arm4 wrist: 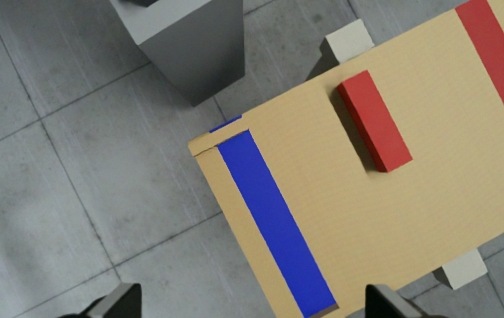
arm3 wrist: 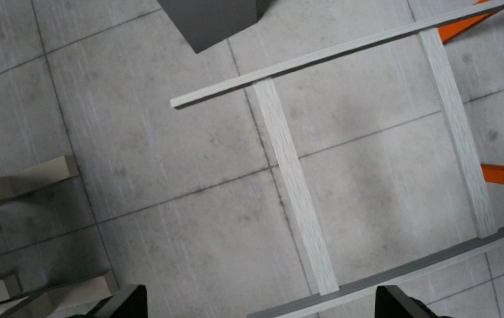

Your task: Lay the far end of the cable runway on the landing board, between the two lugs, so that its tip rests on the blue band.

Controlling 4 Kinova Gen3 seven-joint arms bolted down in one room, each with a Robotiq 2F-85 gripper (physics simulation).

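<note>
The cable runway (arm3 wrist: 295, 185), a pale ladder-like frame with two rails and cross rungs, crosses the arm3 wrist view at a slant; its rail ends are at the left. The arm3 gripper (arm3 wrist: 261, 300) is open, with no part between its fingertips gripped. In the arm4 wrist view, the tan landing board (arm4 wrist: 425, 200) has a blue band (arm4 wrist: 277, 225) near its left end. A low tan ridge (arm4 wrist: 217, 142), possibly a lug, is at the band's upper end; the lower end is cut off. The arm4 gripper (arm4 wrist: 254, 297) is open. The runway does not show in this view.
A red bar (arm4 wrist: 375, 120) stands on the board, and a red stripe (arm4 wrist: 482, 40) crosses it. Pale blocks (arm4 wrist: 350, 40) (arm4 wrist: 462, 270) show at the board's long edges. A dark grey pedestal (arm3 wrist: 220, 22) (arm4 wrist: 200, 55) stands nearby. Orange parts (arm3 wrist: 494, 174) and beige blocks (arm3 wrist: 42, 175) flank the runway.
</note>
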